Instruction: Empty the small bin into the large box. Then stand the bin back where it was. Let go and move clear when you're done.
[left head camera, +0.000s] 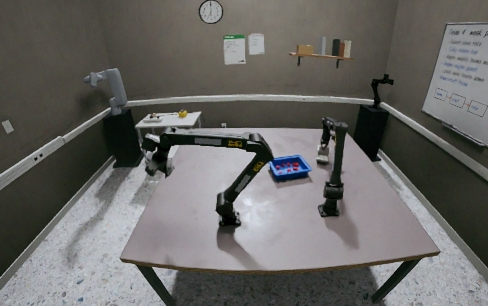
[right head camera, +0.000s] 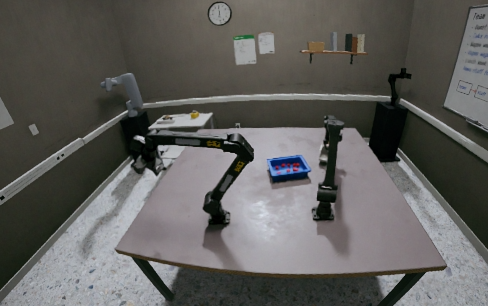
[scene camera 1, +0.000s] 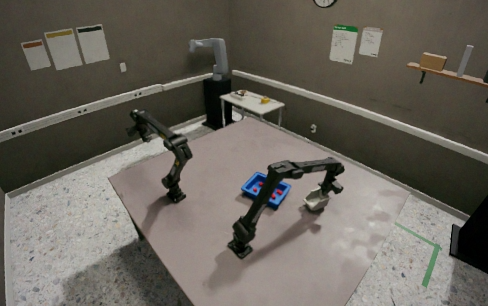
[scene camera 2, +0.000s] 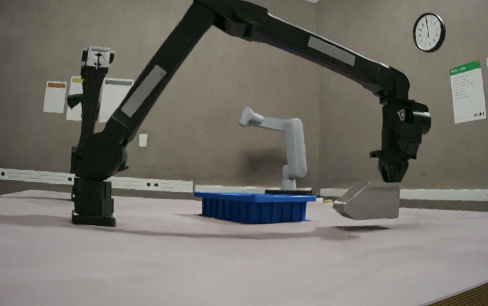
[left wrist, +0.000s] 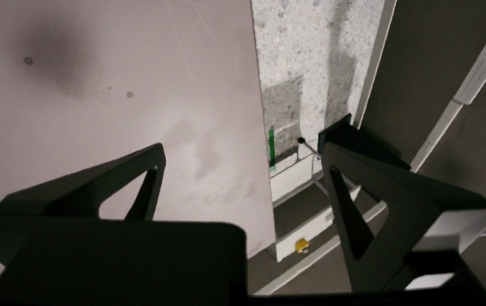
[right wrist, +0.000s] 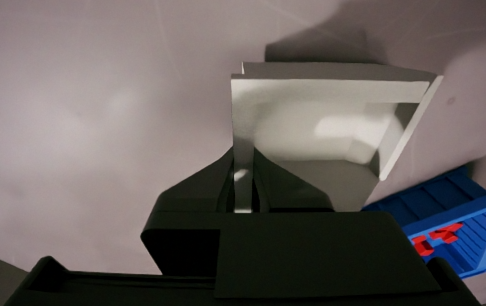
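Seen in the pictures: left gripper, fingertip midpoint: (left head camera: 157, 172) (right head camera: 150, 171) (scene camera 1: 146, 137) (left wrist: 243, 151); right gripper, fingertip midpoint: (left head camera: 323, 150) (right head camera: 326, 149) (scene camera 1: 323, 195) (scene camera 2: 390, 197) (right wrist: 243, 153); left arm's base, origin of the base link: (left head camera: 229, 219) (right head camera: 219, 218) (scene camera 1: 176, 196); right arm's base, origin of the base link: (left head camera: 328, 211) (right head camera: 322, 214) (scene camera 1: 240, 247) (scene camera 2: 94, 221).
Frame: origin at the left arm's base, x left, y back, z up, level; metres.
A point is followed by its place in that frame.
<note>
The small light-grey bin (left head camera: 323, 156) {x -0.790, y -0.524, z 0.027 m} (scene camera 1: 316, 201) {x -0.769, y -0.524, z 0.026 m} (scene camera 2: 372, 201) {x -0.808, y -0.478, z 0.058 m} (right wrist: 315, 130) {x -0.760, y -0.505, z 0.026 m} hangs upright, slightly above the table to the right of the large box, with its shadow below; its inside looks empty in the right wrist view. My right gripper (scene camera 2: 392, 180) (right wrist: 243, 153) {x -0.795, y -0.561, z 0.065 m} points down and is shut on the bin's side wall. The large blue box (left head camera: 291, 176) {x -0.449, y -0.319, z 0.018 m} (right head camera: 290, 176) {x -0.456, y -0.318, z 0.024 m} (scene camera 2: 255, 210) {x -0.579, y -0.338, z 0.031 m} (right wrist: 425, 197) {x -0.574, y -0.392, z 0.018 m} stands on the table with several red pieces (left head camera: 295, 164) (right wrist: 445, 234) inside. My left gripper (left wrist: 243, 151) {x 0.344, y -0.062, z 0.309 m} is open and empty, raised over the table's left edge.
The table (left head camera: 280, 240) {x -0.250, y 0.179, z 0.000 m} (scene camera 1: 220, 150) {x 0.153, y -0.598, z 0.000 m} carries both arms. A white side table (left head camera: 172, 120) (scene camera 1: 255, 102) with a yellow object (left head camera: 183, 113) stands beyond its far left corner. Other robot arms stand on black pedestals (left head camera: 122, 140) (left head camera: 372, 132) in the far corners.
</note>
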